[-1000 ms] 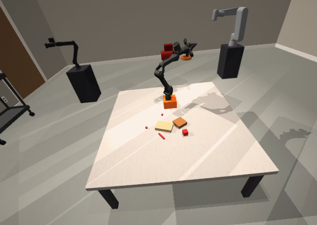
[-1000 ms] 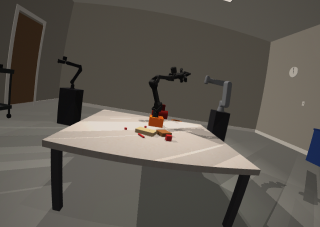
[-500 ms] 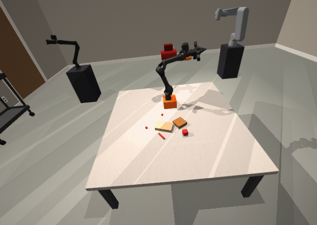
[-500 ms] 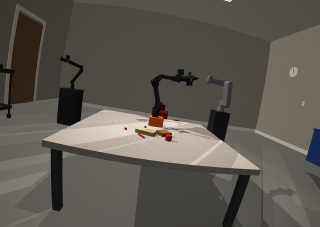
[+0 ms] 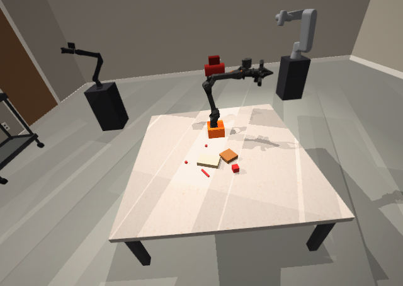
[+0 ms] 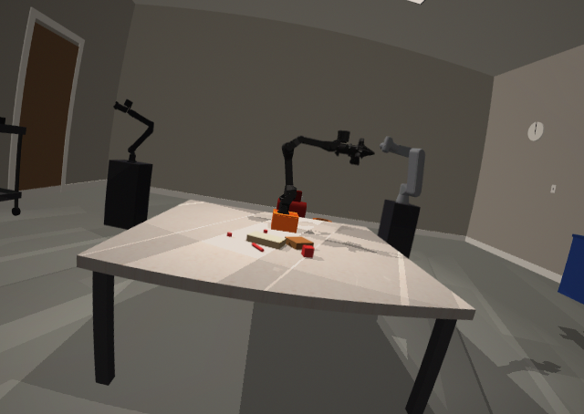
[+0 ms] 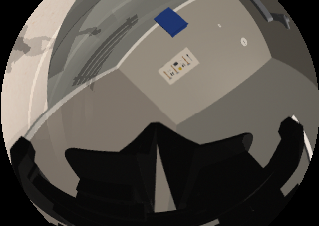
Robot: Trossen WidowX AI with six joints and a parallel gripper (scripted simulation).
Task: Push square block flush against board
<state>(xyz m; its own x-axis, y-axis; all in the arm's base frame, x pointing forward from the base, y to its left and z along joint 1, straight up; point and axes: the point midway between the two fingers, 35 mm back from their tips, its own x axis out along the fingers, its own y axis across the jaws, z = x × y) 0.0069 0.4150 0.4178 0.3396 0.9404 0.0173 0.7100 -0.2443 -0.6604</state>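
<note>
My gripper tip is now 55 cm to the left of the thin red stick, 50 cm above it and 44 cm short of it. From my gripper tip the other things lie so: brown square block: 49 cm below, 37 cm to the right, 30 cm ahead; tan board: 52 cm to the right, 49 cm below, 33 cm ahead.
</note>
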